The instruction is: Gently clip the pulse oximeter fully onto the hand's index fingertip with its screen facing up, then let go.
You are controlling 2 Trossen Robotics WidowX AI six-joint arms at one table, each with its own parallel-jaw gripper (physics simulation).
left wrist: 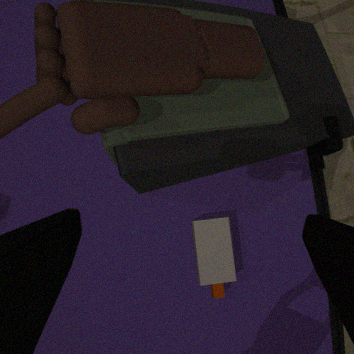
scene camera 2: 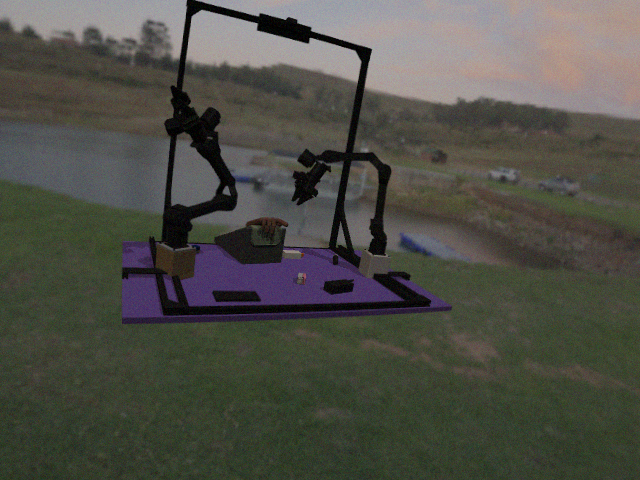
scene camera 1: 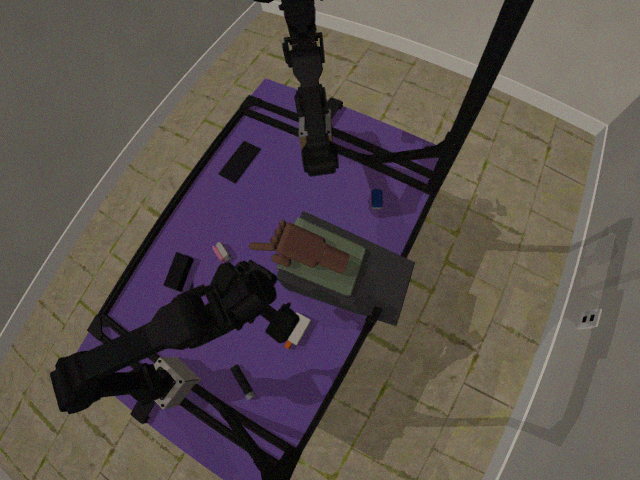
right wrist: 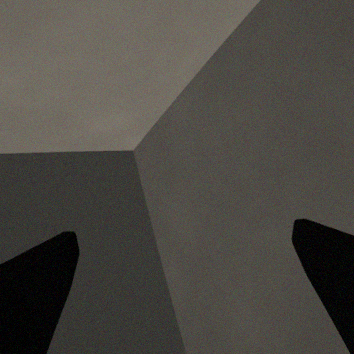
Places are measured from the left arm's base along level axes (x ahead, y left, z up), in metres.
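Pixels of known places: left gripper, fingertip midpoint: (left wrist: pixel 194 223) (scene camera 2: pixel 294 203); right gripper, fingertip midpoint: (scene camera 2: pixel 174 92) (right wrist: pixel 186 236); left arm's base at its link origin: (scene camera 2: pixel 376 253) (scene camera 1: pixel 161 383); right arm's base at its link origin: (scene camera 2: pixel 176 245).
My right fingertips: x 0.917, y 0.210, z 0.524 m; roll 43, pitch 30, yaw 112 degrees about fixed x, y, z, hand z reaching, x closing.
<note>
Ahead of a thing's pixels: the offset from my right fingertips to its top centre. "pt": to the spot under its first point.
A small white and pink clip @(dx -0.537, dy -0.070, dz -0.597 m) (scene camera 1: pixel 221 251) (scene camera 2: pixel 301 278), which looks like the pulse oximeter, lies on the purple mat, apart from the hand; it does not show in the left wrist view. The brown hand (scene camera 1: pixel 302 244) (scene camera 2: pixel 267 223) (left wrist: pixel 130 50) rests palm-down on a green pad @(pt dx -0.371, dy -0.447, dz -0.530 m) (scene camera 1: pixel 356 273) (left wrist: pixel 250 107). Its index finger (scene camera 1: pixel 262 246) (left wrist: pixel 22 107) sticks out, bare in scene camera 1; its tip is cut off in the left wrist view. My left gripper (scene camera 1: pixel 253 279) (scene camera 2: pixel 302 193) (left wrist: pixel 194 223) is open, empty, above the mat beside the hand. My right gripper (scene camera 2: pixel 174 109) (right wrist: pixel 186 236) is open, empty, raised high.
A dark wedge (scene camera 1: pixel 385 284) (scene camera 2: pixel 248 250) (left wrist: pixel 200 155) carries the pad. A white box with an orange tab @(dx -0.588, dy -0.397, dz -0.601 m) (scene camera 1: pixel 300 329) (scene camera 2: pixel 292 254) (left wrist: pixel 215 251) lies beside it. Also there: a blue block @(dx -0.126, dy -0.358, dz -0.597 m) (scene camera 1: pixel 376 198), black box @(dx -0.668, dy +0.002, dz -0.594 m) (scene camera 1: pixel 178 271) (scene camera 2: pixel 338 285), flat black slab @(dx -0.261, dy +0.102, dz -0.621 m) (scene camera 1: pixel 239 161) (scene camera 2: pixel 236 296), dark cylinder @(dx -0.790, dy -0.364, dz -0.602 m) (scene camera 1: pixel 241 381).
</note>
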